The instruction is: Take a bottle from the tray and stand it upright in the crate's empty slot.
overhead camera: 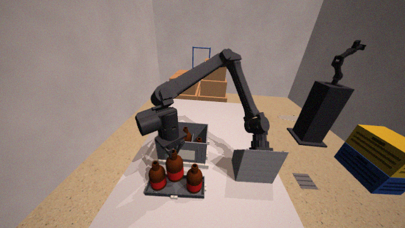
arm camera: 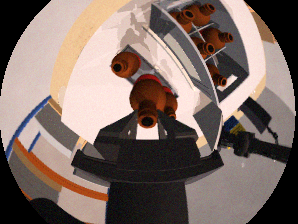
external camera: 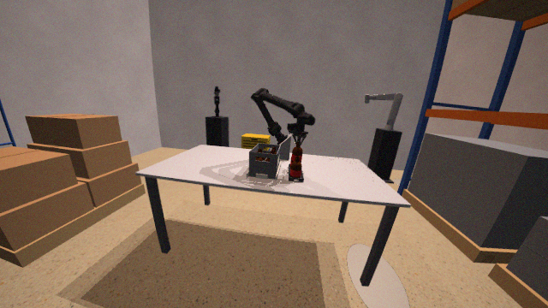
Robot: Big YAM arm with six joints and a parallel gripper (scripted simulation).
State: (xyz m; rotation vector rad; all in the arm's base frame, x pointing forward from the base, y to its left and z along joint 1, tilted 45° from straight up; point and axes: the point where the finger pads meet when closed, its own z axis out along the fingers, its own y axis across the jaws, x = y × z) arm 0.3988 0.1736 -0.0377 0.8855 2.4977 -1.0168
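Now: hand 6 cm above the brown bottle. The rest, counted from my hand: grey crate 22 cm to the right, 14 cm below, 1 cm ahead; dark tray 22 cm below.
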